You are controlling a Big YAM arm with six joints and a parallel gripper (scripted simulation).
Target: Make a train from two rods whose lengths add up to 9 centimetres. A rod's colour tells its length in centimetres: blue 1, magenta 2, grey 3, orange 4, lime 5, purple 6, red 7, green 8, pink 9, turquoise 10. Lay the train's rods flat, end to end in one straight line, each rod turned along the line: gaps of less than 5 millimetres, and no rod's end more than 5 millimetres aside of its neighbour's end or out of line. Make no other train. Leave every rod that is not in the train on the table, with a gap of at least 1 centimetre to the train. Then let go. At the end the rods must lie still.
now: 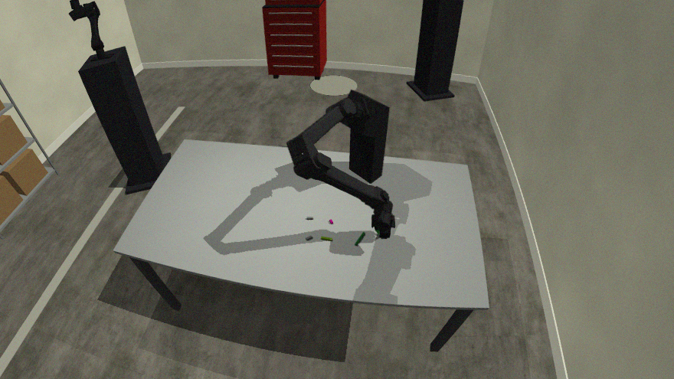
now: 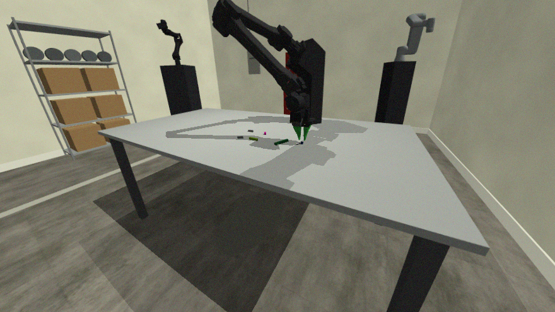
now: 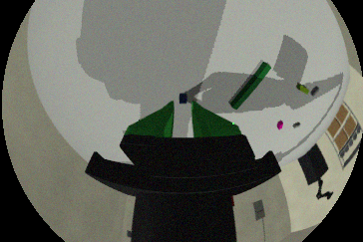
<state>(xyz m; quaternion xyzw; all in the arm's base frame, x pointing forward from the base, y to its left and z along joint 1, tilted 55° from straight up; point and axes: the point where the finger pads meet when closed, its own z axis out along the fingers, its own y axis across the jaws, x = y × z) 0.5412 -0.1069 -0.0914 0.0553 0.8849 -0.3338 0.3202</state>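
Right now my hand is 2 cm above the blue rod. Also, from my hand: magenta rod (15 cm behind, 19 cm to the right, 2 cm below); then green rod (2 cm behind, 10 cm to the right, 2 cm below); then lime rod (6 cm behind, 24 cm to the right, 2 cm below).
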